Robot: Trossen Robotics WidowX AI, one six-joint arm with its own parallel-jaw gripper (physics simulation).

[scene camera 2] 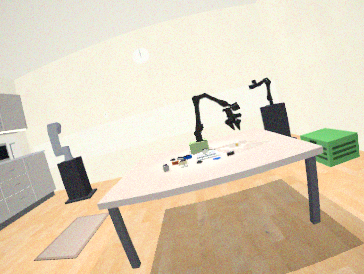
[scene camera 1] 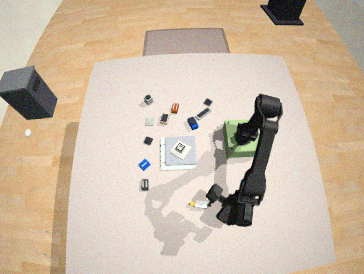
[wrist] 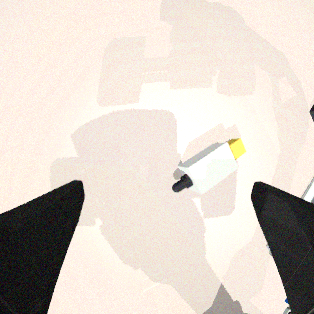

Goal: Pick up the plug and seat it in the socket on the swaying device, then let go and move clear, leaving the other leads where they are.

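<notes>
The plug point(scene camera 1: 200, 204) point(scene camera 2: 237, 144) point(wrist: 212, 170) has a white body, a yellow tip and a short black stub. It lies on the table. My gripper point(scene camera 1: 220, 204) point(scene camera 2: 235, 128) point(wrist: 170, 190) is open and empty above the table. In the wrist view the plug lies between the fingers' lines, nearer the right finger, tilted with its yellow tip to the upper right. The device is a grey-blue block point(scene camera 1: 189, 159) on a white base. A cream plate with a dark-rimmed square socket point(scene camera 1: 180, 147) sits on it, turned at an angle. The device's edge barely shows at the wrist view's right.
A blue piece point(scene camera 1: 144, 164) and a dark connector point(scene camera 1: 145, 184) lie left of the device. An orange piece point(scene camera 1: 175, 108), a dark blue connector point(scene camera 1: 193, 123), a grey-black bar point(scene camera 1: 203, 113) and several small parts lie behind it. The arm's base stands on a green block point(scene camera 1: 233, 147) point(scene camera 2: 199, 147).
</notes>
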